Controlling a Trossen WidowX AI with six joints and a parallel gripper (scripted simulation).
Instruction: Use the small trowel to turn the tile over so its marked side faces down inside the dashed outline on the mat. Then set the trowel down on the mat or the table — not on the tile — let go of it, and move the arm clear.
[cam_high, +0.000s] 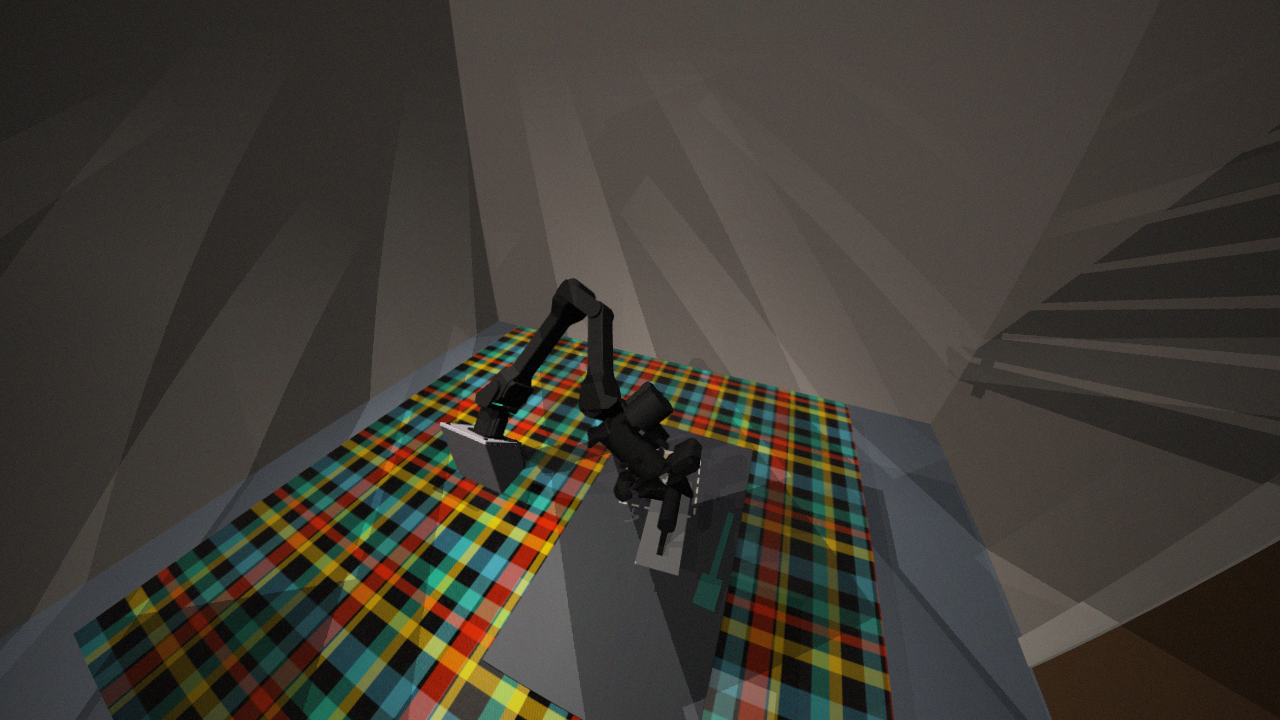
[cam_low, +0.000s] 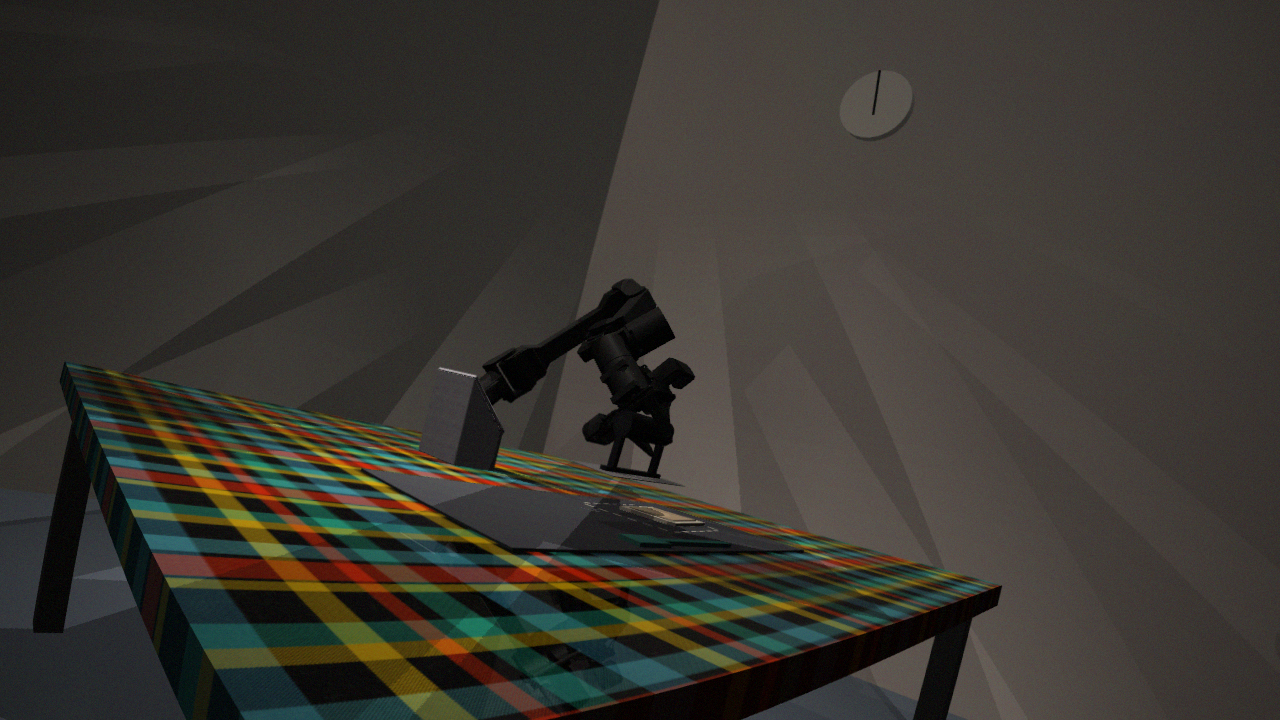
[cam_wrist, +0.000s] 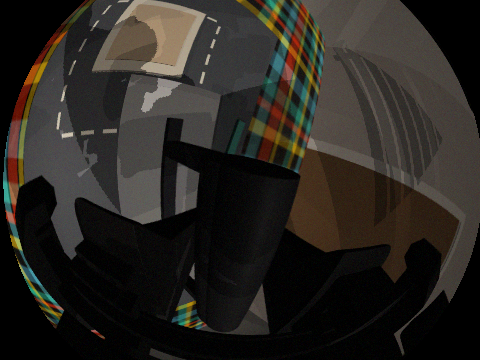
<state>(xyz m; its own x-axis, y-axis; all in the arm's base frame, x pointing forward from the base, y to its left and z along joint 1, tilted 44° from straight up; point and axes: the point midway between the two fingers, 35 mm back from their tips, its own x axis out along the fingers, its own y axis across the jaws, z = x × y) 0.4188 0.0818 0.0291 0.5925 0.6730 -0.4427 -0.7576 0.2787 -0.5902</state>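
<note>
Right now my gripper tip is 90 mm short of the trowel, 30 mm to the left of it and 120 mm above it. The rest, counted from my gripper tip: tile (100 mm behind, 140 mm to the left, 120 mm below).
</note>
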